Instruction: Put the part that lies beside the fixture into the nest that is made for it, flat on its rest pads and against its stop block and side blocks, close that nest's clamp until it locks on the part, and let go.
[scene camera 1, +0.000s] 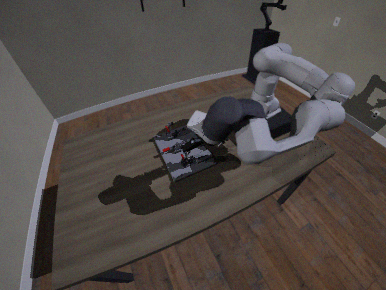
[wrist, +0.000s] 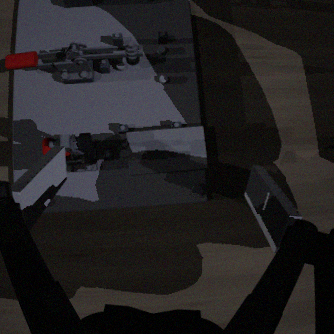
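Observation:
The fixture (scene camera 1: 175, 176) (wrist: 112, 112) is a dark plate with three red-handled clamps. The near clamp (scene camera 1: 184, 158) (wrist: 82, 146) has its handle raised. The middle clamp (scene camera 1: 166, 149) (wrist: 80, 60) has its handle lying flat. The far clamp (scene camera 1: 168, 130) shows in the scene view. A pale flat piece (wrist: 172, 140), perhaps the part, lies right of the near clamp in the wrist view; its seating cannot be told. My gripper (wrist: 157, 171) is open and empty, with its left finger over the fixture near the red handle and its right finger beyond the fixture's edge. The arm partly hides it in the scene view.
The fixture stands on the wooden table (scene camera 1: 115, 235) (wrist: 240, 265). The arm (scene camera 1: 255, 142) reaches over the table from the back right. Its dark shadow covers parts of the fixture and table. A dark pedestal (scene camera 1: 262, 47) stands behind the table.

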